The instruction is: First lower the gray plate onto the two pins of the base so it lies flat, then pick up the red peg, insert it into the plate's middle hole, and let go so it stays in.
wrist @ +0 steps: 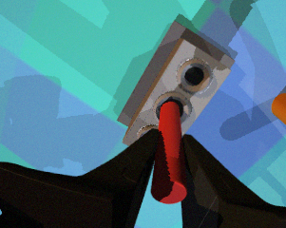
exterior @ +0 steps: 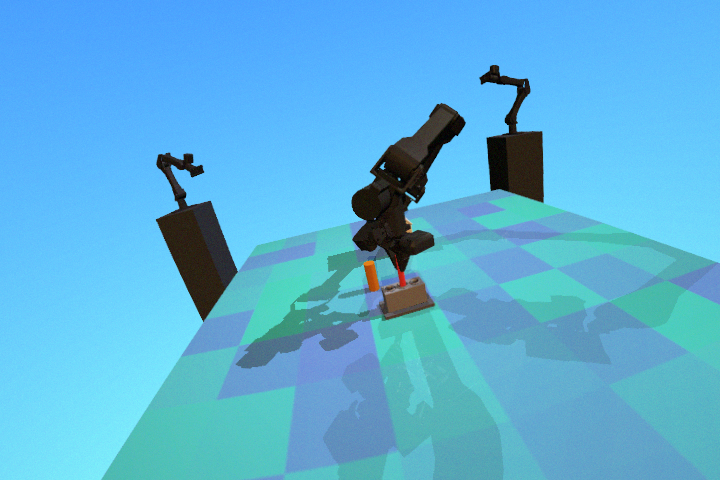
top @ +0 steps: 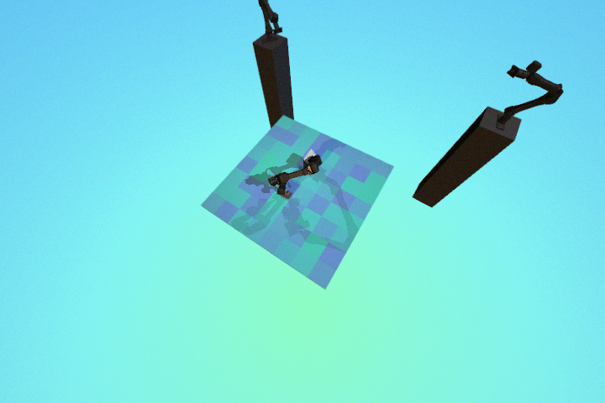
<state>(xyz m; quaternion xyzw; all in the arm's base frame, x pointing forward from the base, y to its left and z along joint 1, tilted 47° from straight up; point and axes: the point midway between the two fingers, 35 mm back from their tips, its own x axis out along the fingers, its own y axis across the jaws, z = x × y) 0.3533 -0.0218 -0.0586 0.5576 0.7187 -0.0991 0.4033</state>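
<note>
My gripper tip is now right at the red peg. Also, from my gripper tip: dark base: 9 cm below; gray plate: 5 cm below; orange cylinder: 11 cm behind, 7 cm to the right, 6 cm below.
</note>
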